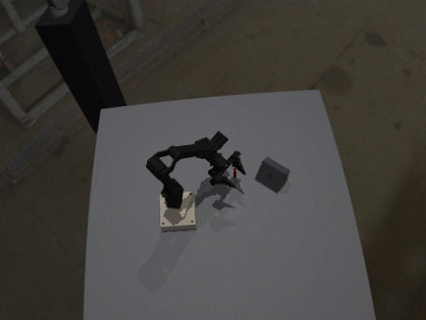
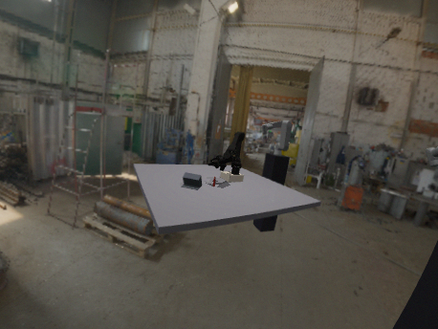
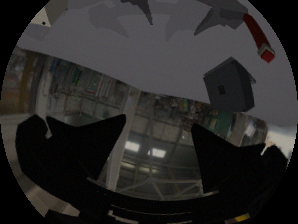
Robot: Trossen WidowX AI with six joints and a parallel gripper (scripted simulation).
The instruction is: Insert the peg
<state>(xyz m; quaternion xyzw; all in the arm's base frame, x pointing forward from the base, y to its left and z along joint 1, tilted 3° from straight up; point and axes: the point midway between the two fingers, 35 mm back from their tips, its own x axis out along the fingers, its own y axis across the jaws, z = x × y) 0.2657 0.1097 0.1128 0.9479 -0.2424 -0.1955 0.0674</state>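
My gripper tip is 3 cm past the red peg, 10 cm to the right of it and 11 cm above it. Also, from my gripper tip: grey sloped panel (15 cm ahead, 11 cm to the left, 13 cm below).
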